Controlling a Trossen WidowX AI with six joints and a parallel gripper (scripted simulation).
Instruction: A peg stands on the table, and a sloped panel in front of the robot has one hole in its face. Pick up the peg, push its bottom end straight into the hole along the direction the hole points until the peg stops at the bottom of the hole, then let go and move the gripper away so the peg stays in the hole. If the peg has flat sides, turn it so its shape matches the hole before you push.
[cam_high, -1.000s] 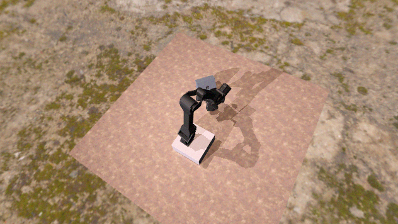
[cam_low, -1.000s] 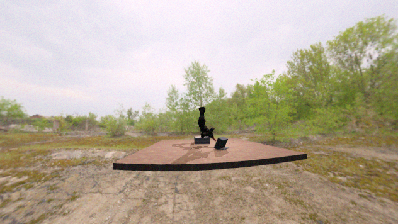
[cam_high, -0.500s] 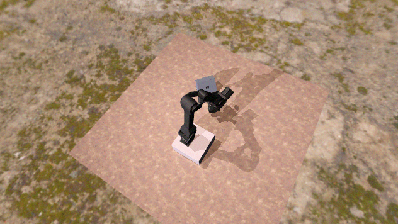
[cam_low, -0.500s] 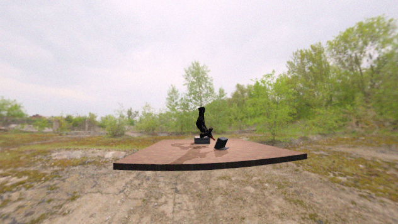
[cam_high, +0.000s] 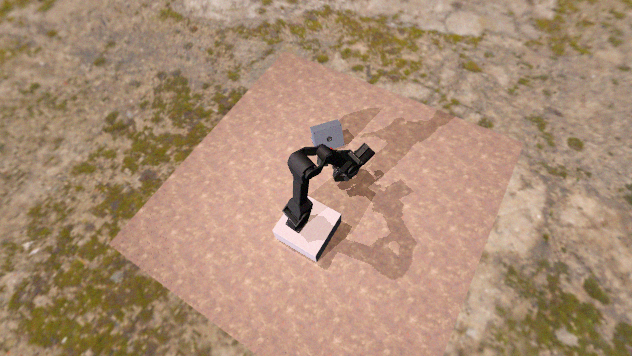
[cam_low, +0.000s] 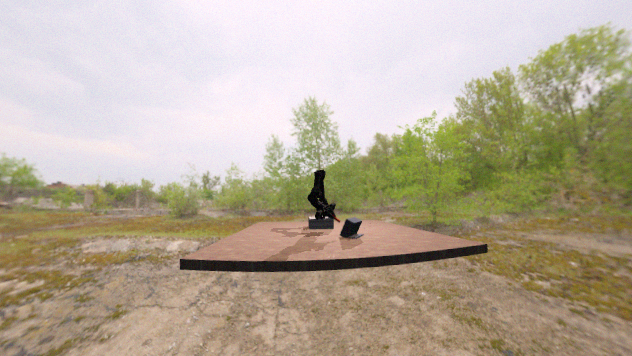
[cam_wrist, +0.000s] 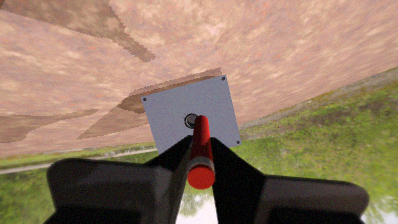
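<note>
Now: the grey sloped panel 90 mm to the left of my gripper tip, 80 mm ahead of it and 50 mm below it. Also, from my gripper tip: red round peg: 10 mm to the right, 10 mm behind, 10 mm above.
</note>
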